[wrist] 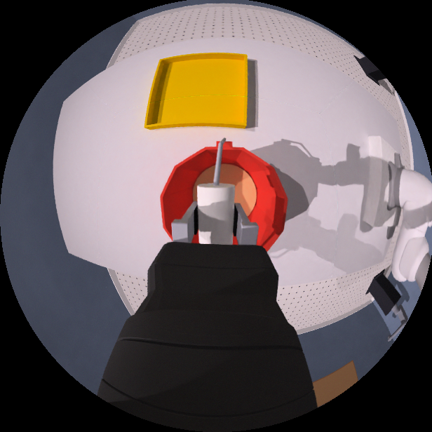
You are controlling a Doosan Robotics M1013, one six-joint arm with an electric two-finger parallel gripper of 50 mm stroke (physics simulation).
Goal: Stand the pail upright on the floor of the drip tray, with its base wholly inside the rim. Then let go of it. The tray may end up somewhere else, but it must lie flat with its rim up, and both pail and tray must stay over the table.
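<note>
The red pail (175, 197) is below my gripper in the middle of the view, opening up, with an orange-tan inner bottom. Its handle has a thin grey wire and a thick white grip (216, 200) that stands above the opening. My gripper (216, 211) is shut on the white grip, one finger on each side. The near part of the pail is hidden behind the fingers and gripper body. The yellow square drip tray (205, 82) lies flat with its rim up, beyond the pail and apart from it.
The pale table (100, 150) carries both pail and tray. Perforated strips (175, 30) run along its far and near sides. The arm's white base and links (412, 190) are at the right, with dark shadows on the table. A black box-like part (385, 292) is at the lower right.
</note>
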